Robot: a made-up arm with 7 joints.
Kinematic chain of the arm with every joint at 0, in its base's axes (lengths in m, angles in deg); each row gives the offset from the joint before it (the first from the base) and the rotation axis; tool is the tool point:
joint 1: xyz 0 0 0.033 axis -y
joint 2: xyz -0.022 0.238 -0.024 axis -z
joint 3: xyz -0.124 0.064 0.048 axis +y
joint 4: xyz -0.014 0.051 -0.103 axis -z
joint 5: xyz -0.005 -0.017 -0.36 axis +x
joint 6: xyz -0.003 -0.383 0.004 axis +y
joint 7: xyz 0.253 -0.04 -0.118 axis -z
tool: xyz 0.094 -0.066 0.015
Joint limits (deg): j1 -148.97..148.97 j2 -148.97..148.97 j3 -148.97..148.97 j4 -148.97..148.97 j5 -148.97..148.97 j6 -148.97..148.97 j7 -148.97..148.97
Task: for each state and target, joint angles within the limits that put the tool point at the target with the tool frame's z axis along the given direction. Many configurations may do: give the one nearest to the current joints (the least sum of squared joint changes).
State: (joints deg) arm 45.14 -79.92 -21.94 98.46 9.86 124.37 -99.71
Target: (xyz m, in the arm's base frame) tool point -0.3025 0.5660 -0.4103 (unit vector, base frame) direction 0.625 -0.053 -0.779
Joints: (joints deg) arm 21.83 -61.22 -52.08 123.05 -33.10 142.08 -115.85
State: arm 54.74 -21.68 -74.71 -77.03 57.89 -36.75 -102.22
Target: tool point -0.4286 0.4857 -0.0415 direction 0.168 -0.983 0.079
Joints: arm 93.87 -22.91 -96.72 -79.33 6.82 -70.07 -96.90
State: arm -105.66 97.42 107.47 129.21 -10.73 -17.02 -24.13
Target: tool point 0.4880 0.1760 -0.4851 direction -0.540 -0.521 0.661
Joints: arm -120.69 137.01 117.73 136.64 -11.18 -26.60 -17.69
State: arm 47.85 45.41 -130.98 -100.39 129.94 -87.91 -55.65
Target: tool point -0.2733 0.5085 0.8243 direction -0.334 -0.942 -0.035
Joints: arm 62.44 -0.22 -118.36 -115.01 109.72 -95.69 -74.00
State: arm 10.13 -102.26 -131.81 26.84 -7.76 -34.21 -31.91
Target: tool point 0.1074 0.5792 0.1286 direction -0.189 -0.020 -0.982
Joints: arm 42.88 -126.03 -137.82 43.33 9.70 -82.42 -40.11
